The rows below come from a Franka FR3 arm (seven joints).
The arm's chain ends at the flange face. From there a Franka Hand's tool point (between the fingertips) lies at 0.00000 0.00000 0.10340 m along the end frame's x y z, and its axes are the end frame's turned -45 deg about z.
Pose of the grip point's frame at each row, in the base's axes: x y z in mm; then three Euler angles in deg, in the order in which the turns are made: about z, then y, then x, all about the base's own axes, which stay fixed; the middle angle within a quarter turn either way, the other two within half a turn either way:
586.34, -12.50, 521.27, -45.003, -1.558, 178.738
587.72, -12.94, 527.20, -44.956, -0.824, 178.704
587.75, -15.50, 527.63, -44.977, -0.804, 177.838
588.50, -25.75, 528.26, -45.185, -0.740, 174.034
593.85, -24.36, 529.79, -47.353, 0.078, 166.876
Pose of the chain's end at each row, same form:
589.15, -10.22, 624.61, -0.003, -1.558, 178.738
589.21, -10.60, 630.56, 0.044, -0.824, 178.704
589.20, -11.60, 630.95, 0.023, -0.804, 177.838
589.84, -15.00, 631.09, -0.185, -0.740, 174.034
593.71, -0.88, 630.49, -2.353, 0.078, 166.876

